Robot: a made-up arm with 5 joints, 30 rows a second.
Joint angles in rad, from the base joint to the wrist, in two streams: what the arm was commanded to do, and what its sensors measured. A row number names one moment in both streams.
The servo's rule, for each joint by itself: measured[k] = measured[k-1] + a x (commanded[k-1-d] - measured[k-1]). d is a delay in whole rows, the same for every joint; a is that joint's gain. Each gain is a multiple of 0.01, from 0.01 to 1. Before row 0 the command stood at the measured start. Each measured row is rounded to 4 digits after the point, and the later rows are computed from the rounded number. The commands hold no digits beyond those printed.
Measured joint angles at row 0: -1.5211 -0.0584 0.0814 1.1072 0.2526
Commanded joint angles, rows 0 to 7: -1.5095 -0.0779 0.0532 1.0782 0.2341; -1.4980 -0.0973 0.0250 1.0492 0.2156; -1.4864 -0.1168 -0.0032 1.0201 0.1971; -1.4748 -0.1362 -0.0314 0.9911 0.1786; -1.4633 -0.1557 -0.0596 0.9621 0.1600; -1.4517 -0.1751 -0.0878 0.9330 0.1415; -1.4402 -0.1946 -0.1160 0.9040 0.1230; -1.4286 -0.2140 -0.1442 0.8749 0.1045
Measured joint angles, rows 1 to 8: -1.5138 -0.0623 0.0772 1.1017 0.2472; -1.5038 -0.0693 0.0694 1.0917 0.2380; -1.4928 -0.0788 0.0585 1.0781 0.2261; -1.4815 -0.0903 0.0450 1.0616 0.2123; -1.4700 -0.1034 0.0293 1.0427 0.1971; -1.4585 -0.1177 0.0117 1.0219 0.1810; -1.4470 -0.1331 -0.0075 0.9995 0.1642; -1.4354 -0.1493 -0.0280 0.9758 0.1469
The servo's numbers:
d 0
a 0.63 0.20 0.15 0.19 0.29

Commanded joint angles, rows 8 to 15: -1.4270 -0.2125 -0.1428 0.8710 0.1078; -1.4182 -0.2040 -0.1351 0.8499 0.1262; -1.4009 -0.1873 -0.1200 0.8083 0.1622; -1.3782 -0.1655 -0.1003 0.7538 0.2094; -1.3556 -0.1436 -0.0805 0.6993 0.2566; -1.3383 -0.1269 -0.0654 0.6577 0.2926; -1.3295 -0.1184 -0.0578 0.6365 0.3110; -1.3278 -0.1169 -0.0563 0.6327 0.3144
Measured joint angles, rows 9 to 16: -1.4301 -0.1619 -0.0452 0.9559 0.1356; -1.4226 -0.1703 -0.0587 0.9358 0.1329; -1.4089 -0.1737 -0.0679 0.9116 0.1414; -1.3896 -0.1721 -0.0728 0.8816 0.1611; -1.3682 -0.1664 -0.0740 0.8470 0.1888; -1.3494 -0.1585 -0.0727 0.8110 0.2189; -1.3369 -0.1505 -0.0705 0.7778 0.2456; -1.3312 -0.1438 -0.0684 0.7502 0.2656
